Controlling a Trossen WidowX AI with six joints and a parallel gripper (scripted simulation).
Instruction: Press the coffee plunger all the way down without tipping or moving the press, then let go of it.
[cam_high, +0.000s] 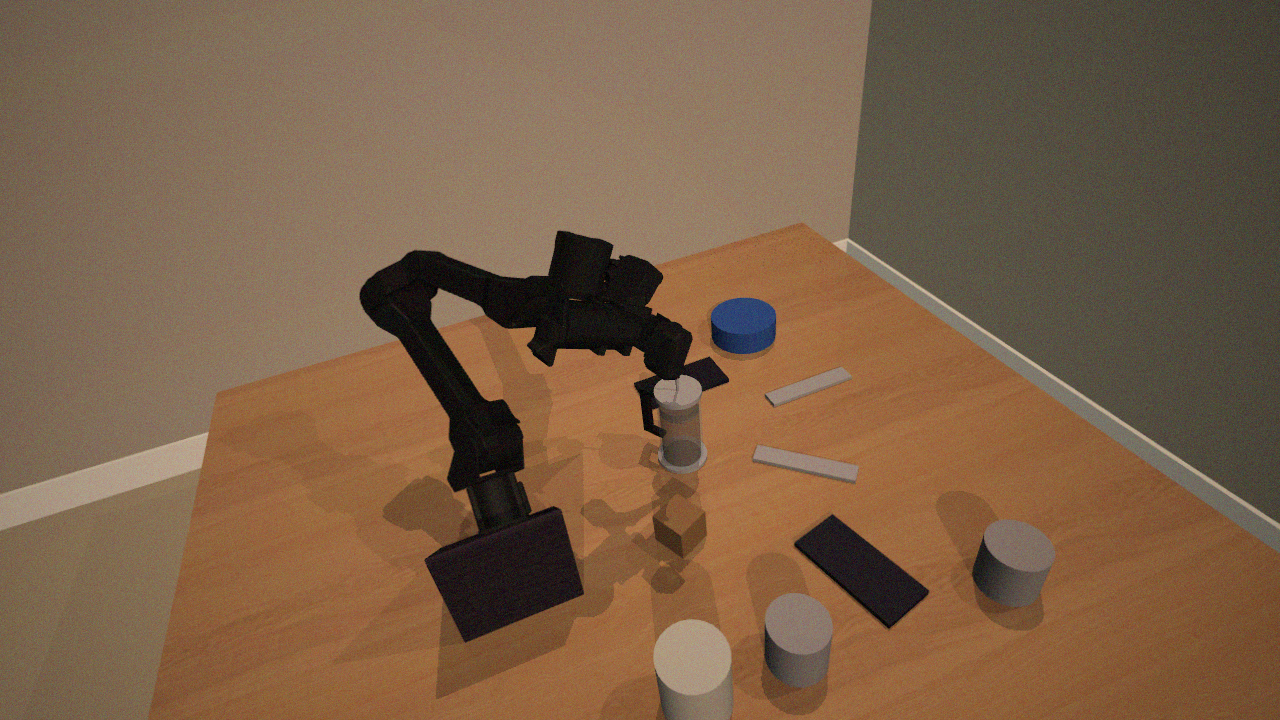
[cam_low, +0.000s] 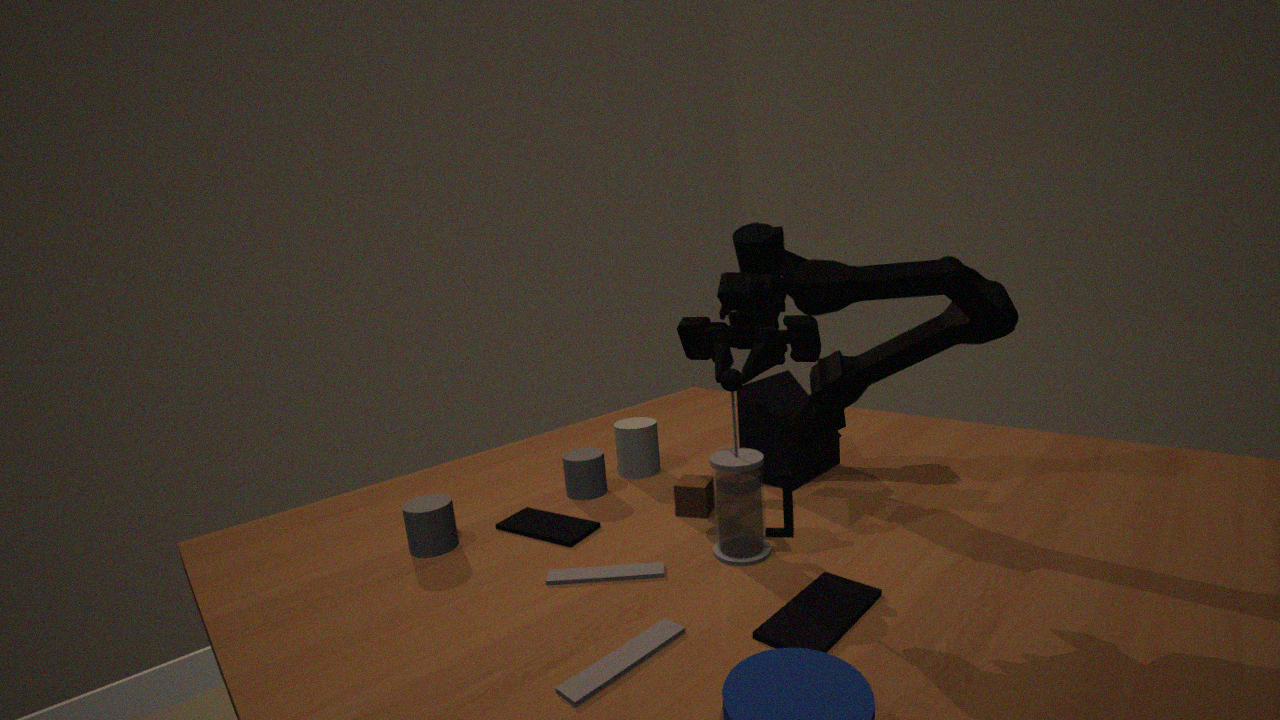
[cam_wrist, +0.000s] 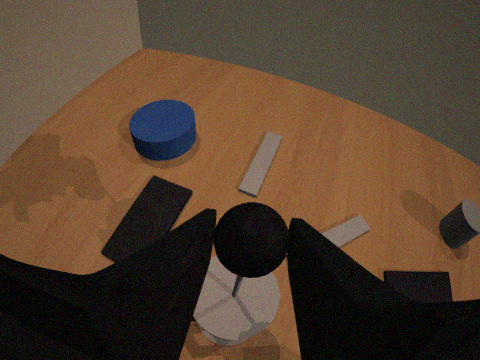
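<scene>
Right now my gripper tip is 2 cm past the coffee press, 1 cm to the right of it and 12 cm above it. Round my gripper tip: blue disc 23 cm ahead, 23 cm to the left, 21 cm below; then brown cube 8 cm behind, 14 cm to the right, 21 cm below.
</scene>
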